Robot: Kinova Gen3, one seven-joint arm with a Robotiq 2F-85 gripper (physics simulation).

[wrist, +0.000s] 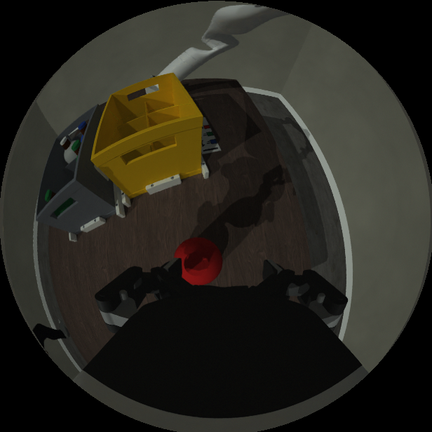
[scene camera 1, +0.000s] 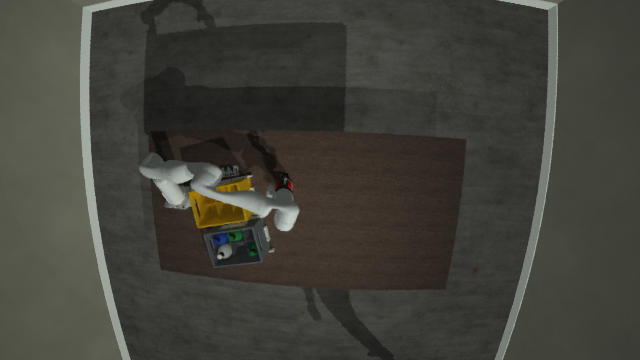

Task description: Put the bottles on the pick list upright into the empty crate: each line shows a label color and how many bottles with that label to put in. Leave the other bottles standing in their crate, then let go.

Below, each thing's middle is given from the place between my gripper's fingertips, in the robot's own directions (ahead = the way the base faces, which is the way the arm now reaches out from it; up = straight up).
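With respect to the red bottle (wrist: 201, 259), my gripper is 8 cm above it, 2 cm to the left of it and 1 cm past it.
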